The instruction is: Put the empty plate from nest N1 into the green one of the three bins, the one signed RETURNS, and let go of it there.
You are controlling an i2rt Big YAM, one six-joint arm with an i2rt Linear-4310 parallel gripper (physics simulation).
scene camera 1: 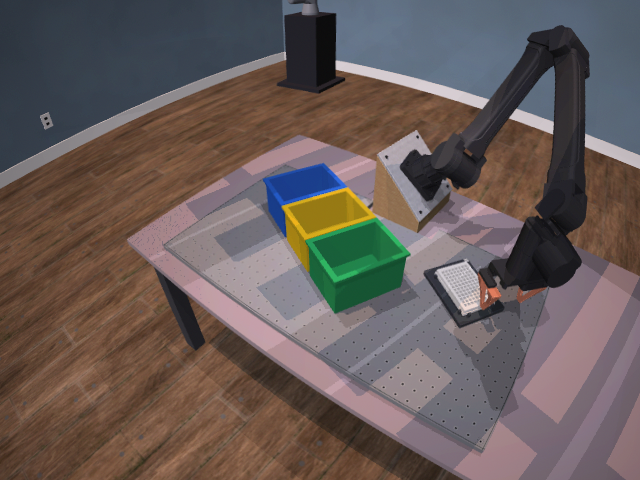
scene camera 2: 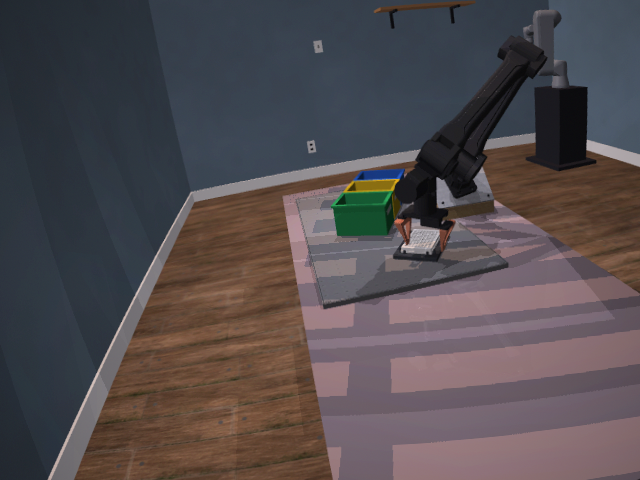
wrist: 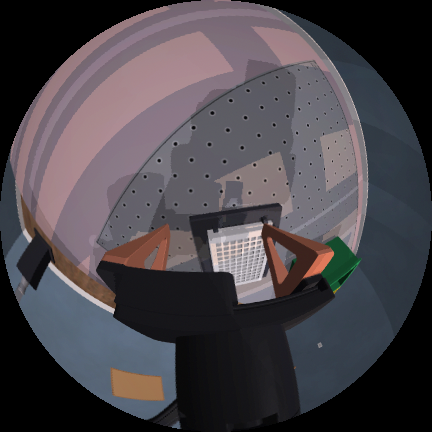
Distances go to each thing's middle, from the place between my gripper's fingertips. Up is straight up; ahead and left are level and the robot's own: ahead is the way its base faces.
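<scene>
White gridded plate [scene camera 1: 460, 281]: 2 cm below my hand, 9 cm to the right of it, 3 cm behind it. The dark nest [scene camera 1: 461, 321] is 4 cm below my hand, 3 cm behind it and 9 cm to the right of it.
</scene>
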